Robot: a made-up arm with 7 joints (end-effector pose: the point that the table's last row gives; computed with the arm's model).
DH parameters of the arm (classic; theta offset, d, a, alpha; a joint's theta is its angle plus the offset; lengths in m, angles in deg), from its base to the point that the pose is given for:
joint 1: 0 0.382 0 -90
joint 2: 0 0 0 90
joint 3: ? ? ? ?
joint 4: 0 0 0.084 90
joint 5: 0 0.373 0 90
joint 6: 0 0 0.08 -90
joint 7: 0 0.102 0 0
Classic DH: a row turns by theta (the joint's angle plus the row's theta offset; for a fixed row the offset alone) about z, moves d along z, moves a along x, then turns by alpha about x.
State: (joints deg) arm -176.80 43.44 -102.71 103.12 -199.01 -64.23 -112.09
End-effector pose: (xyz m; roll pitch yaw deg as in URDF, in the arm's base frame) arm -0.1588 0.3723 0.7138 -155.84 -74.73 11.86
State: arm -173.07 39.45 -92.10 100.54 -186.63 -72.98 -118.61
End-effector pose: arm -0.2240 0.3573 0.6439 176.93 -53.15 45.57
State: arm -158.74 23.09 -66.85 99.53 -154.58 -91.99 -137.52
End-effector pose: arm -0.3786 0.1716 0.6217 -178.17 4.35 93.86
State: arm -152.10 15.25 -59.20 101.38 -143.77 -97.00 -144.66
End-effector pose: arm -0.3853 0.0841 0.6704 -162.53 15.73 119.59
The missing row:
joint 3: 0 0.292 0.055 90
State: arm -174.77 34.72 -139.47 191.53 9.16 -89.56 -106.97
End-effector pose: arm -0.4024 -0.1702 0.7540 -122.04 13.19 148.33
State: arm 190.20 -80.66 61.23 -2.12 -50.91 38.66 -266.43
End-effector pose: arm -0.1981 -0.1416 0.4050 74.83 -68.84 -102.94
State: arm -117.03 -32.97 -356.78 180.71 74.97 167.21 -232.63
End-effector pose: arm 0.2347 0.2474 0.8642 -144.34 -14.59 -167.09
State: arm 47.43 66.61 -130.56 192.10 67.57 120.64 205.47
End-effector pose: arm 0.4711 0.4671 0.5271 -120.90 23.85 -163.63
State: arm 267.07 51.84 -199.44 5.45 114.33 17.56 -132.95
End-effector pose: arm 0.1069 0.2361 0.3751 -164.81 -68.85 82.41
